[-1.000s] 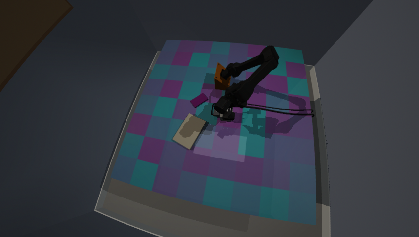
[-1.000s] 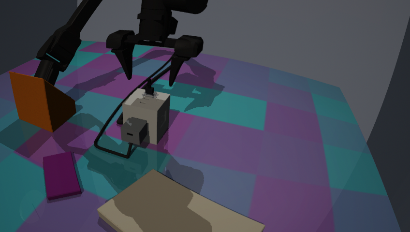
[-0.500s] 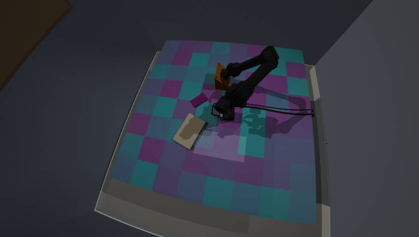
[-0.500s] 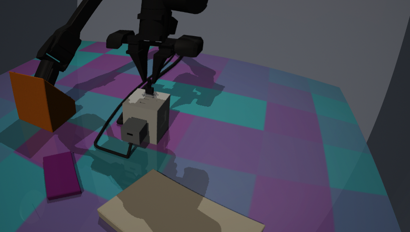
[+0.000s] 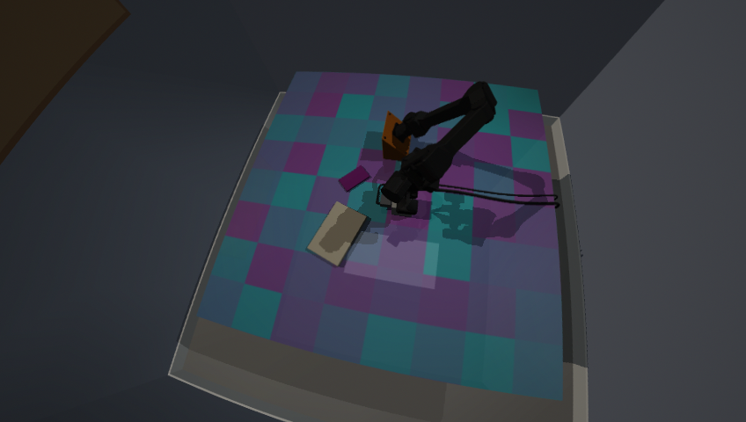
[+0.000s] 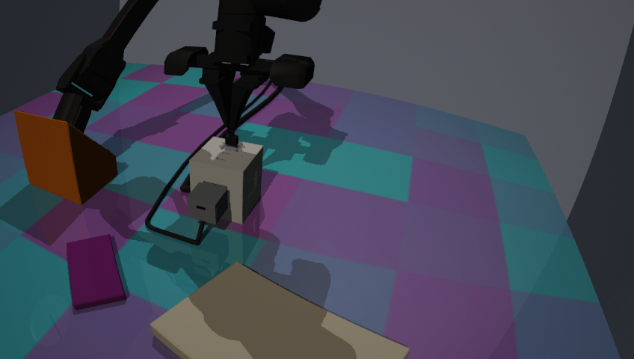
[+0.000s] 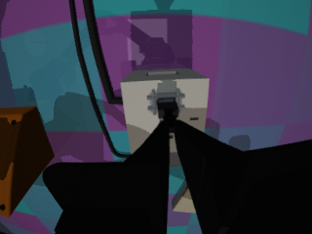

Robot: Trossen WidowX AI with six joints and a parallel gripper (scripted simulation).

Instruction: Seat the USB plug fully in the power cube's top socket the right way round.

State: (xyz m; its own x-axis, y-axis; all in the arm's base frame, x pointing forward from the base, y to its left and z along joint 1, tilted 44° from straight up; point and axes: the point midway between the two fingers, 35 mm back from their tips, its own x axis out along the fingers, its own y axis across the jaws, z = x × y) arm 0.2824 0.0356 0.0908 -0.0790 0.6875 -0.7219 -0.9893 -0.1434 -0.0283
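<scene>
Right now the black USB plug is 2 cm below my gripper tip. From my gripper tip the other things lie so: flat beige slab 16 cm ahead, 22 cm to the right, 10 cm below; USB socket 1 cm to the left, 4 cm below; magenta block 7 cm behind, 23 cm to the right, 10 cm below.
</scene>
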